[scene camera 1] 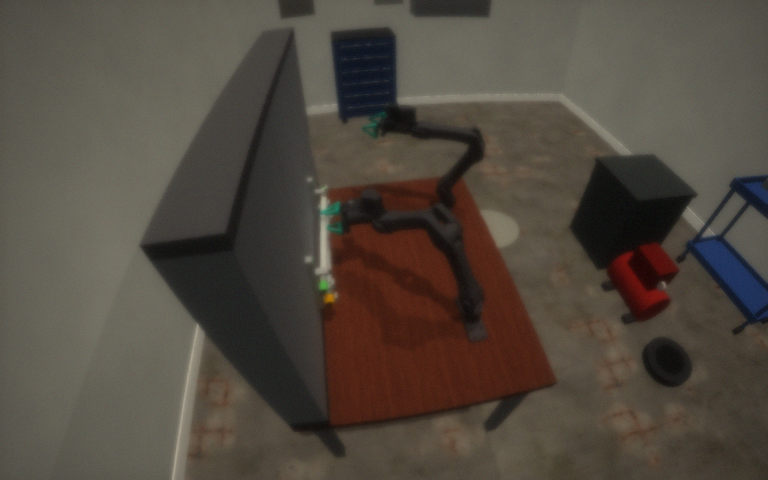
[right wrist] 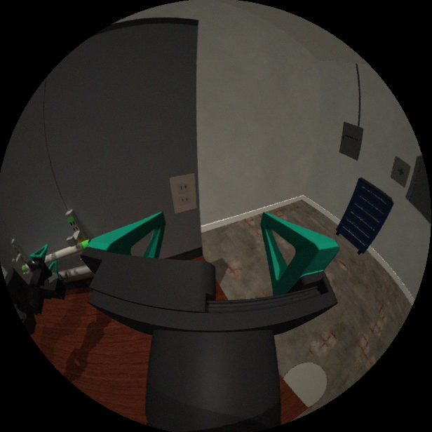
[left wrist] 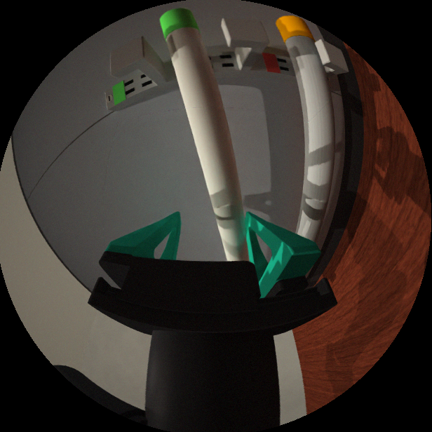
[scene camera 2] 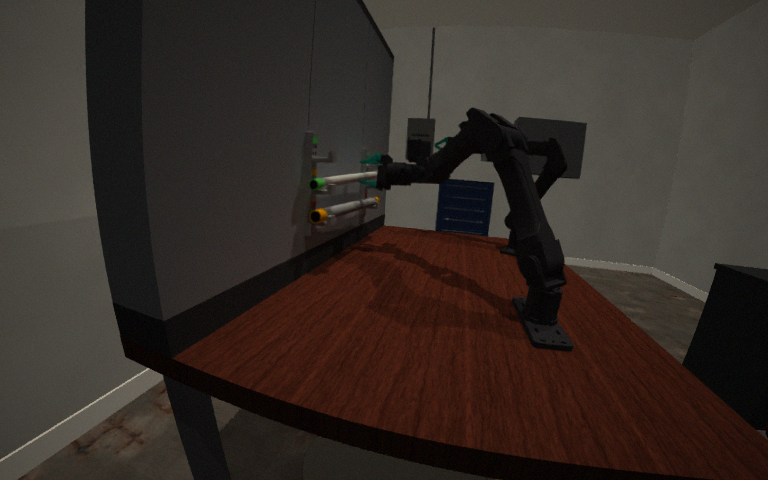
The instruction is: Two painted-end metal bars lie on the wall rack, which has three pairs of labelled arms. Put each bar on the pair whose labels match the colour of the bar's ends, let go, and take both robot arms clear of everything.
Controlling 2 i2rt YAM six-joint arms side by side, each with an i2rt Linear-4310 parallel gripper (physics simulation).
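Note:
The green-ended bar slants in the left wrist view; its far green end is above the middle arm, below the green-labelled one. Its near end is at the middle, orange-labelled arm. The orange-ended bar lies along the lowest, red-labelled pair of the wall rack. My left gripper is open around the green-ended bar, one finger close to or touching it. My right gripper is open, empty and away from the rack. Contact at the bar's ends is unclear.
The tall grey panel rises behind the rack along the wooden table. A wall outlet is near the panel's edge. A blue cabinet stands beyond the table.

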